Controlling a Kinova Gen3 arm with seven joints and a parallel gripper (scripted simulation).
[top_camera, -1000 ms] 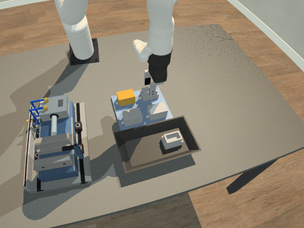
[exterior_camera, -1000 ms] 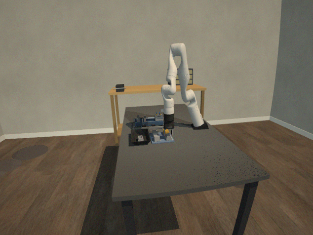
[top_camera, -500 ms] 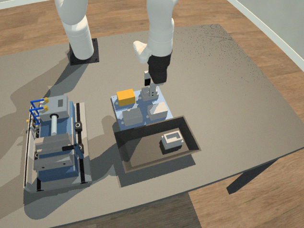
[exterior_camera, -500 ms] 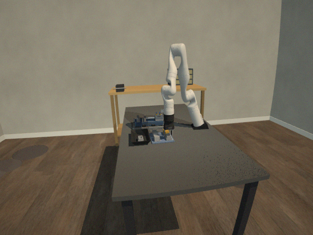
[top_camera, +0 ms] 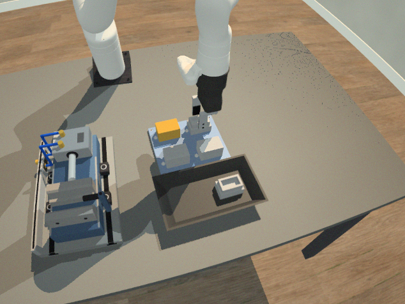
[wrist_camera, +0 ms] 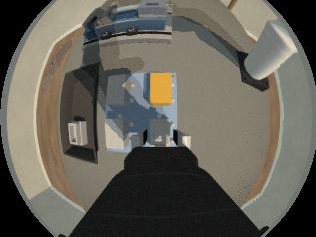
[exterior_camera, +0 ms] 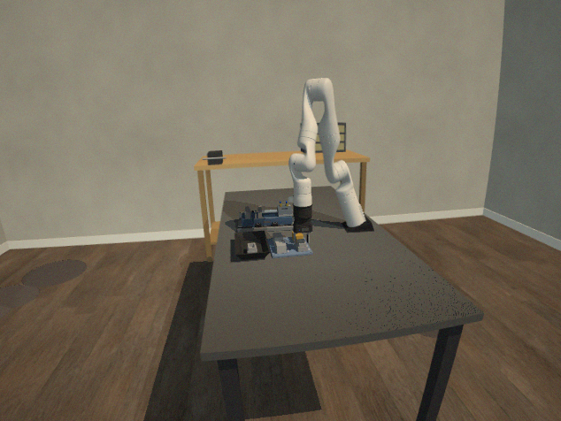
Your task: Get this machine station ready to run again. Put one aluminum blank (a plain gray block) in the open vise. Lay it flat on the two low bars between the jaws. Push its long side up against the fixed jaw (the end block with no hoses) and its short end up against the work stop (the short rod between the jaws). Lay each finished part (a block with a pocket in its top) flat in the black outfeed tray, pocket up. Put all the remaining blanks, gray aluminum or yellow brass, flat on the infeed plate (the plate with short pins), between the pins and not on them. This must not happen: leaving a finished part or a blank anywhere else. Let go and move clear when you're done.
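My gripper is now 90 mm to the left of the yellow brass blank and 30 mm above it. The rest, counted from my hand: plain gray blank (90 mm ahead, 80 mm to the right, 30 mm below); then vise (130 mm ahead, 340 mm to the right, 10 mm below).
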